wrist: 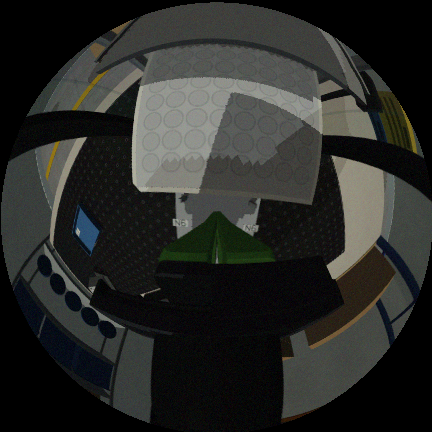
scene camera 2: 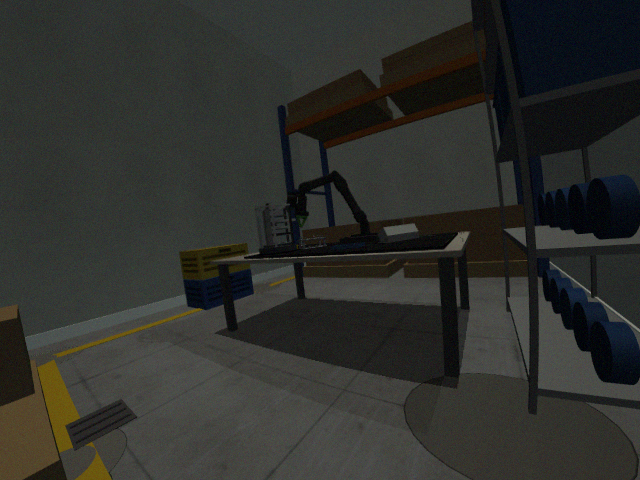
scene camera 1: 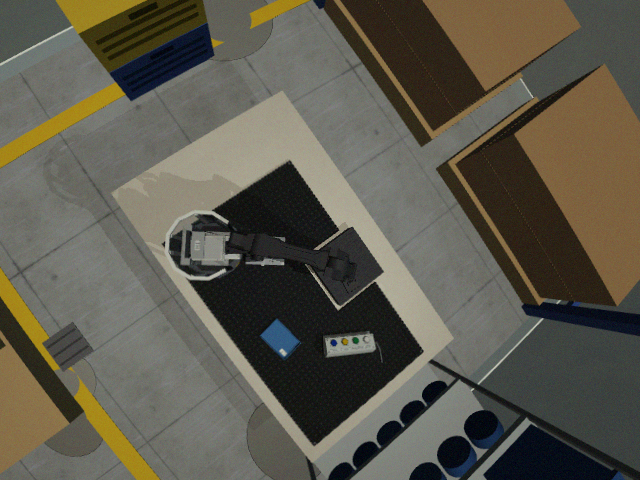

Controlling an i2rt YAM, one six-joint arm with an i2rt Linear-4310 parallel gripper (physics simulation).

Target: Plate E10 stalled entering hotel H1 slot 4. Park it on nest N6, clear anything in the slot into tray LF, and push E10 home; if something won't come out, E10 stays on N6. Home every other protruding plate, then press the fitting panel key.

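Where they show: gripper, between the fingertips: point(wrist: 216, 217) point(scene camera 2: 301, 227); arm's base, origin of its link: point(scene camera 2: 365, 235).
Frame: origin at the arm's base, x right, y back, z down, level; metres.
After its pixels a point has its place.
Observation:
My gripper point(wrist: 218, 213) @[x 0.281, y -0.320, z -0.103 m] point(scene camera 2: 301, 219) @[x 0.281, y -0.320, z -0.103 m] has green fingers and is shut on nothing. It hangs just outside the front of the plate hotel point(scene camera 1: 206, 248) point(scene camera 2: 272, 224) and points down. In the wrist view a white well plate point(wrist: 181, 128) @[x 0.299, y -0.385, z -0.163 m] sticks out from under the hotel's grey roof point(wrist: 217, 36); its label is hidden. Below the fingers lies the grey nest point(wrist: 193, 209) @[x 0.239, y -0.311, z -0.022 m] marked N6, with no plate on it. The blue tray point(scene camera 1: 280, 339) @[x -0.125, y -0.396, z 0.036 m] point(wrist: 85, 231) @[x -0.126, y -0.392, z 0.035 m] lies on the black mat point(scene camera 1: 280, 200) @[x 0.422, y -0.100, z 0.038 m]. The grey key panel point(scene camera 1: 349, 344) @[x -0.286, y -0.145, z -0.030 m] has several coloured keys. In the top view the arm hides the fingers.
The arm's dark base plate point(scene camera 1: 361, 257) @[x 0.017, y 0.099, z -0.001 m] stands at the mat's right edge, on the beige table point(scene camera 1: 247, 129) @[x 0.788, y -0.076, z 0.050 m]. A rack with dark blue drums point(scene camera 1: 413, 411) stands past the table's near corner. Brown box shelving point(scene camera 1: 461, 57) and a yellow and blue crate point(scene camera 1: 151, 43) stand around.

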